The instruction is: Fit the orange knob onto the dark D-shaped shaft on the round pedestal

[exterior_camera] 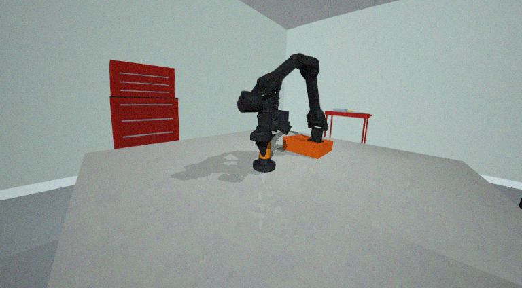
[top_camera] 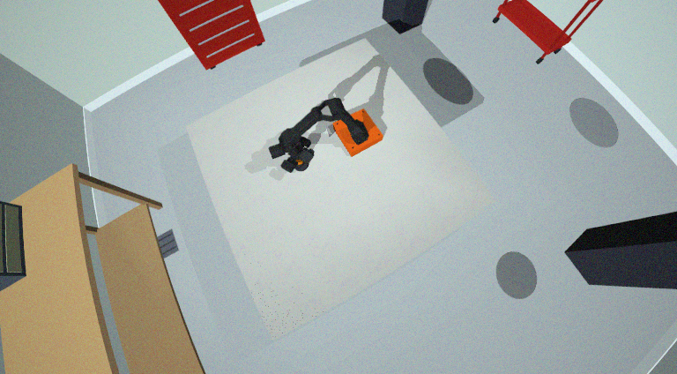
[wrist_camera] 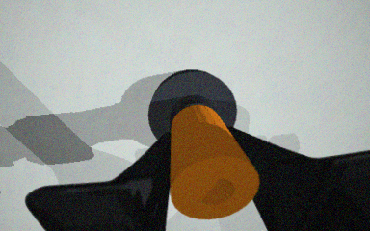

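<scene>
Now: the orange knob 20 mm above my gripper tip. From my gripper tip the other things lie so: pedestal: 20 mm below.
</scene>
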